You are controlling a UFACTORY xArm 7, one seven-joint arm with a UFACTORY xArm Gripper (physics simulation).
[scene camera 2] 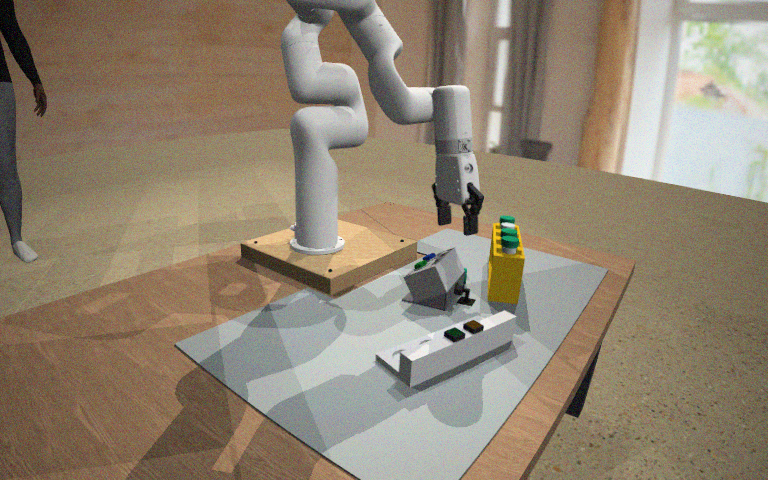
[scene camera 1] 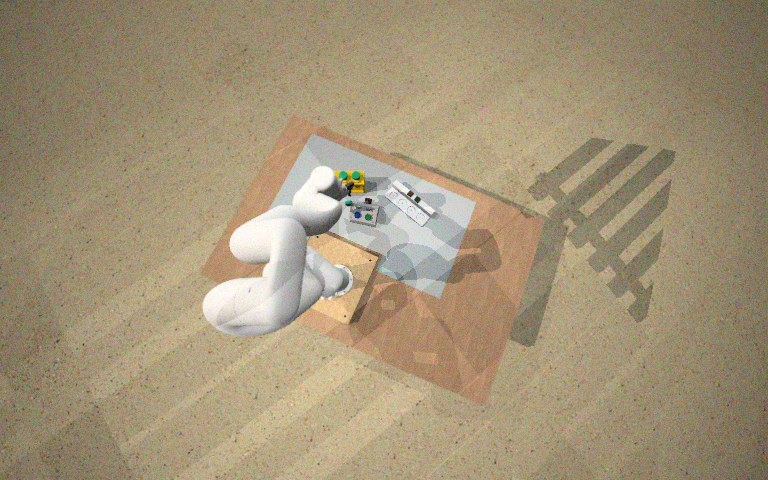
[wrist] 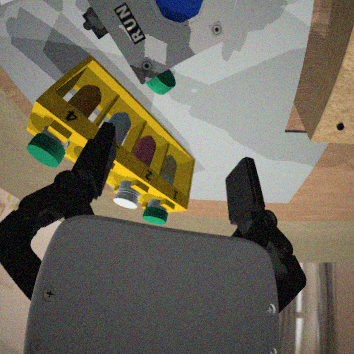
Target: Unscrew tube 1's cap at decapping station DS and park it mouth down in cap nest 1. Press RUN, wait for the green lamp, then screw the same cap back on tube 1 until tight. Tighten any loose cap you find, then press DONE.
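Where they show: gripper, fingertip midpoint: [scene camera 2: 457, 229] [wrist: 177, 152]; arm's base, origin of the base link: [scene camera 2: 317, 245].
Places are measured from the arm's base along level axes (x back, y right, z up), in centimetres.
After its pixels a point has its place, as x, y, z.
Note:
My gripper [scene camera 1: 349, 187] [scene camera 2: 457, 223] {-28.1, -14.2, 7.5} [wrist: 177, 152] {-28.1, -14.2, 7.5} is open and empty, above and beside the yellow rack [scene camera 2: 505, 277] {-42.2, -10.4, 2.0} [wrist: 184, 201] {-29.6, -27.6, 5.2}. In the wrist view, tube 1 [wrist: 170, 167] {-32.4, -25.9, 0.5} stands in the slot marked 1 under a green cap [wrist: 155, 212] {-32.8, -25.4, 8.2}. Tube 2 has a white cap [wrist: 126, 196] {-35.1, -21.1, 8.2}, and tube 4 a green cap [wrist: 46, 149] {-39.3, -12.5, 8.7}. The left finger hides tube 3's cap there. A white strip with round nests [scene camera 1: 411, 209] {-42.0, 13.5, -2.5} [scene camera 2: 461, 352] {-47.6, 13.4, -1.0} lies to one side. The grey box bears a blue RUN button [scene camera 1: 357, 215] {-27.1, -5.4, 3.6} [scene camera 2: 428, 256] {-27.6, -5.0, 3.7} [wrist: 180, 7] {-27.3, -6.1, 3.8} and a green button [scene camera 1: 368, 217] {-28.5, -1.0, 3.7} [scene camera 2: 420, 264] {-29.2, -0.3, 3.8}.
A green round piece [scene camera 1: 348, 202] {-31.3, -12.5, -0.1} [scene camera 2: 464, 276] {-32.6, -11.4, -1.0} [wrist: 162, 82] {-30.7, -12.4, 0.0} shows beside the grey box. A small black bracket [scene camera 2: 466, 300] {-36.9, -5.5, -2.9} [wrist: 95, 23] {-35.3, -5.9, -0.1} stands behind it. Dark green [scene camera 2: 454, 334] {-46.5, 14.3, 2.0} and amber [scene camera 2: 473, 326] {-47.4, 10.3, 2.0} squares sit on the white strip. The arm's wooden base [scene camera 2: 362, 258] {-12.9, -1.6, 0.0} is beside the mat.

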